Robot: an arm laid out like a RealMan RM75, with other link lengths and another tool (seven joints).
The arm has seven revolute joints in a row. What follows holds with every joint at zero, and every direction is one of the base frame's. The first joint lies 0.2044 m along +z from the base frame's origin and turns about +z. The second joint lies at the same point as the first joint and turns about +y. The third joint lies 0.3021 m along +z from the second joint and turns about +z. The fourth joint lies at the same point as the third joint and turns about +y. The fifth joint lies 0.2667 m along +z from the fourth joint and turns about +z. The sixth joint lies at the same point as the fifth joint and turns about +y. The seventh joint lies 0.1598 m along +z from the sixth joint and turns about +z. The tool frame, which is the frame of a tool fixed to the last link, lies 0.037 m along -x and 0.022 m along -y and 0.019 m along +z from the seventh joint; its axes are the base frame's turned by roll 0, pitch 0.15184 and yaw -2.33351 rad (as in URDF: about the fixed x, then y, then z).
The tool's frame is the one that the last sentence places.
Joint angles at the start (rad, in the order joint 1, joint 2, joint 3, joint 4, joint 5, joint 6, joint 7):
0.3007, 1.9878, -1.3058, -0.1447, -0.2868, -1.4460, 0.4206
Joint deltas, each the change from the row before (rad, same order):
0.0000, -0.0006, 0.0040, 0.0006, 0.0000, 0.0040, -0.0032
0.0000, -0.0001, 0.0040, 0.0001, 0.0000, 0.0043, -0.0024
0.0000, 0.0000, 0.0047, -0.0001, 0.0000, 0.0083, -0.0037
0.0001, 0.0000, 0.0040, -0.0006, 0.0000, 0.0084, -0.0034
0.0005, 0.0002, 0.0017, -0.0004, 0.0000, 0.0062, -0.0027
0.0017, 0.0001, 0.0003, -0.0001, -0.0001, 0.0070, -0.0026
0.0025, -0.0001, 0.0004, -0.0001, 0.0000, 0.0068, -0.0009
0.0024, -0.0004, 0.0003, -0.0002, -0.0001, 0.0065, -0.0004
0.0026, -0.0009, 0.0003, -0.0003, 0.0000, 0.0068, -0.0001
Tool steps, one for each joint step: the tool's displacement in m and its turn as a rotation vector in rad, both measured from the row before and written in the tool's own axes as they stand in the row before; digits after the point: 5 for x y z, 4 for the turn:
0.00077, 0.00106, -0.00011, -0.0052, 0.0021, -0.0045
0.00056, 0.00098, -0.00001, -0.0052, 0.0022, -0.0033
0.00040, 0.00161, 0.00007, -0.0088, 0.0015, -0.0051
0.00029, 0.00147, 0.00026, -0.0081, 0.0010, -0.0048
-0.00019, 0.00085, 0.00040, -0.0052, -0.0005, -0.0034
-0.00062, 0.00067, 0.00097, -0.0044, -0.0023, -0.0033
-0.00051, 0.00056, 0.00139, -0.0037, -0.0020, -0.0016
-0.00034, 0.00057, 0.00139, -0.0034, -0.0021, -0.0014
-0.00008, 0.00065, 0.00156, -0.0034, -0.0020, -0.0016

